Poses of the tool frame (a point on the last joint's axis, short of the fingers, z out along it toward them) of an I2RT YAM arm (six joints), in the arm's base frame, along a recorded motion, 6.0 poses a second.
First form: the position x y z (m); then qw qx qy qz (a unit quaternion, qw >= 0).
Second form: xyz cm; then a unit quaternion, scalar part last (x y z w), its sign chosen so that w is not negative. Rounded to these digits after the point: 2 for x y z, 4 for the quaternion.
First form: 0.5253 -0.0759 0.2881 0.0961 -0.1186 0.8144 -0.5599
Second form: 52.53 -7.59 28.81 -0.1186 0.8144 -0.5599 0.0961
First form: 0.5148 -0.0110 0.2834 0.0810 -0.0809 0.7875 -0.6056
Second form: 51.48 -1.10 28.34 -0.0809 0.7875 -0.6056 0.0810
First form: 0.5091 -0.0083 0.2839 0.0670 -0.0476 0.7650 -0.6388
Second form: 50.91 -0.83 28.39 -0.0476 0.7650 -0.6388 0.0670
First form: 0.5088 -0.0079 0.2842 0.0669 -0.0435 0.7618 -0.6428
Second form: 50.88 -0.79 28.42 -0.0435 0.7618 -0.6428 0.0669
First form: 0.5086 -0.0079 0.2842 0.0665 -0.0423 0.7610 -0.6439
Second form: 50.86 -0.79 28.42 -0.0423 0.7610 -0.6439 0.0665
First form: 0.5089 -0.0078 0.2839 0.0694 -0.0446 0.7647 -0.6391
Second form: 50.89 -0.78 28.39 -0.0446 0.7647 -0.6391 0.0694
